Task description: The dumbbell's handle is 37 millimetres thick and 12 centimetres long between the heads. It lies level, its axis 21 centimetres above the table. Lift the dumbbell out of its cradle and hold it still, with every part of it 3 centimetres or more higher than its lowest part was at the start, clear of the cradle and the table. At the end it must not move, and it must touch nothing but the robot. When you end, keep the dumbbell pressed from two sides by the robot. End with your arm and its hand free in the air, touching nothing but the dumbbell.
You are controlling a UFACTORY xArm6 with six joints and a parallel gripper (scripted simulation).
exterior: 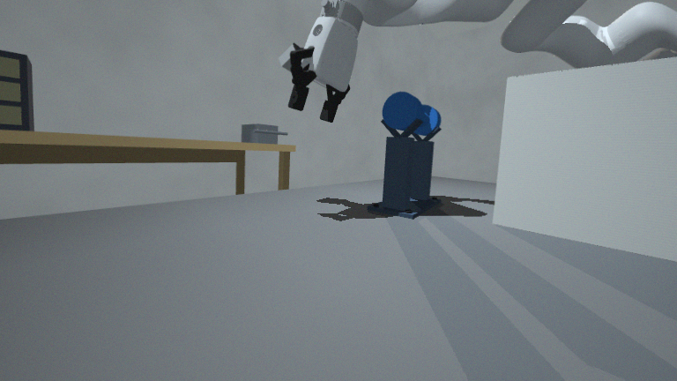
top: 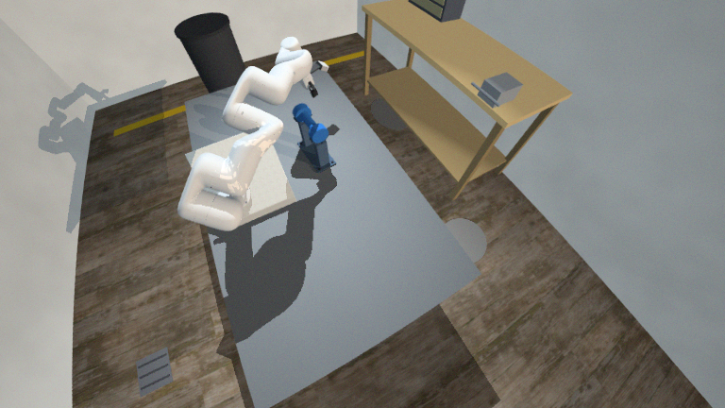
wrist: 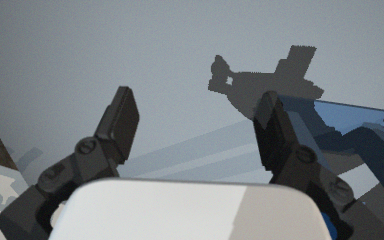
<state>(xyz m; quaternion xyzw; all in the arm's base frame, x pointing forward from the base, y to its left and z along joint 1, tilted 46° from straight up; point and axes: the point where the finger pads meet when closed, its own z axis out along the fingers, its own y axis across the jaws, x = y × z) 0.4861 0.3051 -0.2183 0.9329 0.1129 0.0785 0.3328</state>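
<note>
Now: hand 9 cm past the blue dumbbell, 24 cm to the left of it and 1 cm below it. From my hand the other things lie so: dark blue cradle 9 cm behind, 24 cm to the right, 11 cm below.
</note>
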